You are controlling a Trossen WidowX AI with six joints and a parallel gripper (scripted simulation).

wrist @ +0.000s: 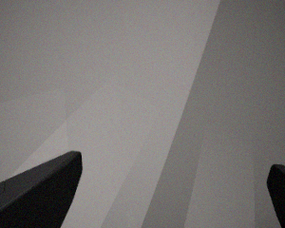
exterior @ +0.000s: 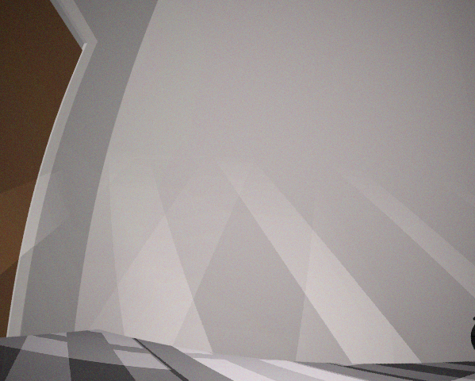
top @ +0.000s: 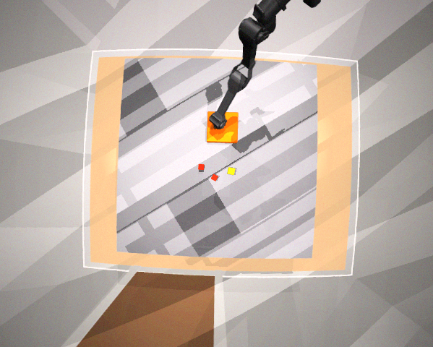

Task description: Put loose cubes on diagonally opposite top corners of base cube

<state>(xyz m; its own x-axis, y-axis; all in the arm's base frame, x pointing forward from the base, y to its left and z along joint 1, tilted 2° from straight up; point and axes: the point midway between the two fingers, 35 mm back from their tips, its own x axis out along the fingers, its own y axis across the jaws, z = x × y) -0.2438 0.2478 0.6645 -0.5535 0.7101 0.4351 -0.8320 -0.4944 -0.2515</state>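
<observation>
The yellow base cube lies 570 mm ahead of my gripper tip, 190 mm to the right of it and 690 mm below it.
</observation>
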